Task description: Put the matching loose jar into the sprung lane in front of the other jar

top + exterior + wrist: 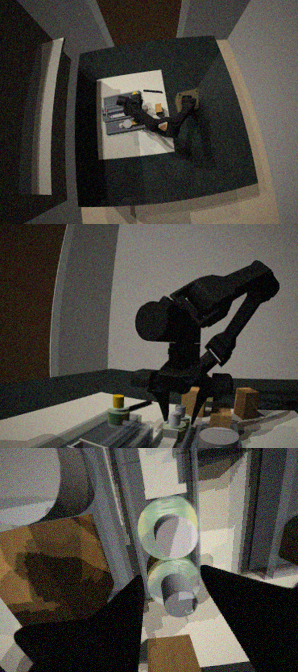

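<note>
The white mat lies 6 cm ahead of my gripper tip, 3 cm below it and 1 cm to the right of it. The rest, counted from my gripper tip: grey disc: 9 cm to the left, 8 cm ahead; thin black stick: 16 cm to the right, 11 cm behind, 2 cm below.
</note>
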